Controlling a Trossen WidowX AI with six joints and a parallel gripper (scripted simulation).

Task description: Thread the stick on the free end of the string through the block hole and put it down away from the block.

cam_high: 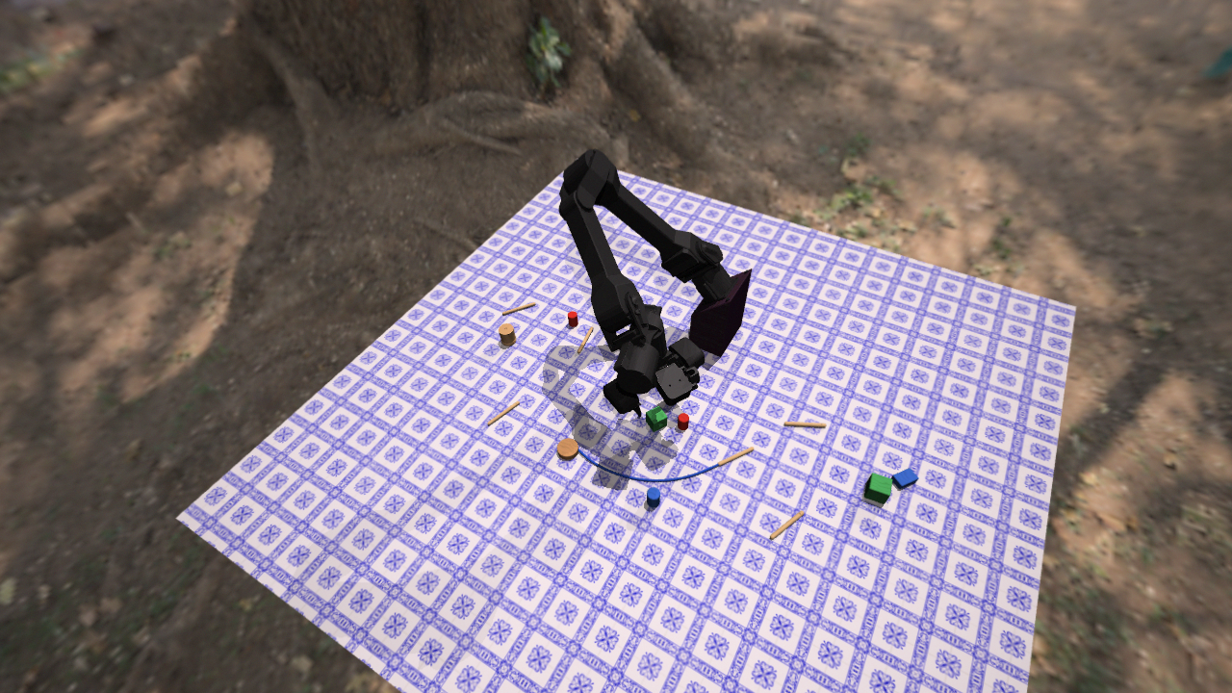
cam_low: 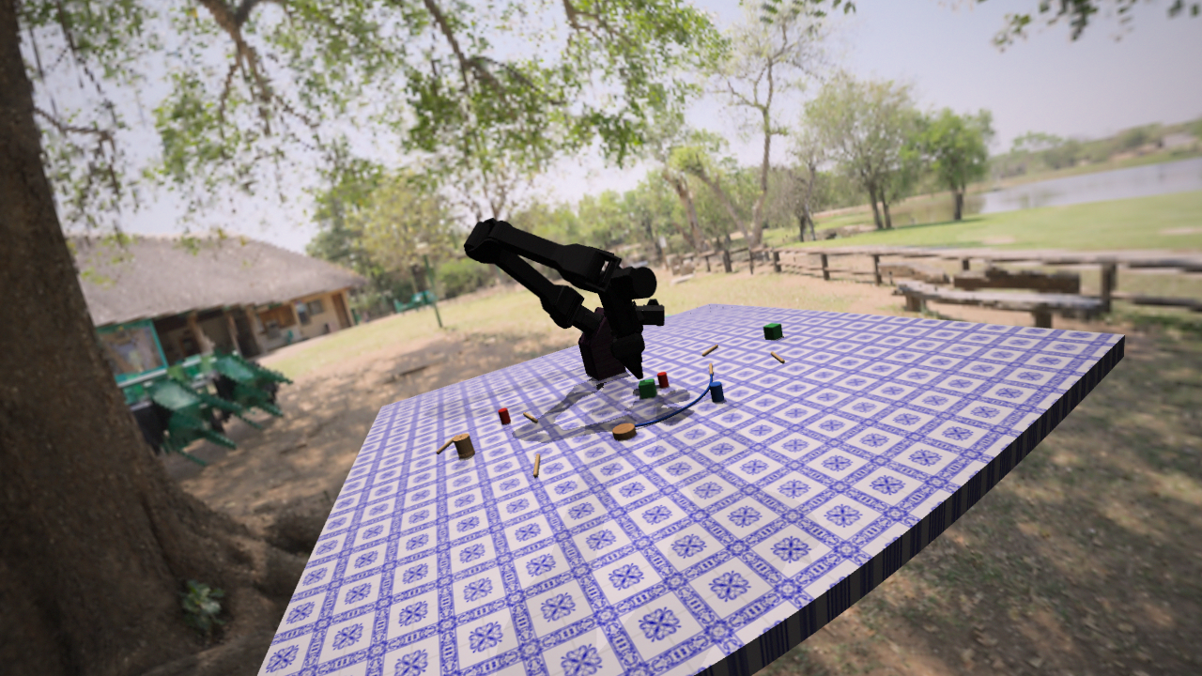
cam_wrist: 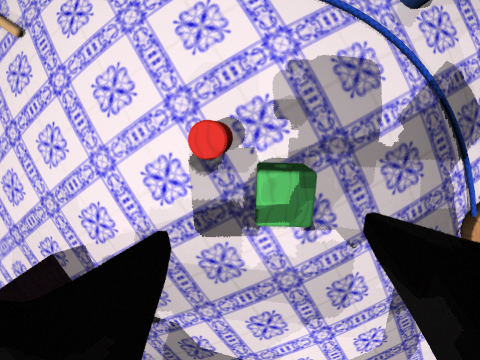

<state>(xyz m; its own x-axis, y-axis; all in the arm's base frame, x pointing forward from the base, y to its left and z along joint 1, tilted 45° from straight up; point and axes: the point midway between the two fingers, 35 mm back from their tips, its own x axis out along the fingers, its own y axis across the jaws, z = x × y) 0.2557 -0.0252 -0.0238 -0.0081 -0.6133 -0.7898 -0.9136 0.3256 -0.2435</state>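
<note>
The string lies 30 mm ahead of my gripper tip, 150 mm to the left of it and 50 mm below it. Round my gripper tip: round wooden button: 150 mm ahead, 110 mm to the right, 50 mm below; thin stick: 10 mm ahead, 160 mm to the left, 50 mm below; blue cylinder: 160 mm ahead, 80 mm to the left, 40 mm below.
</note>
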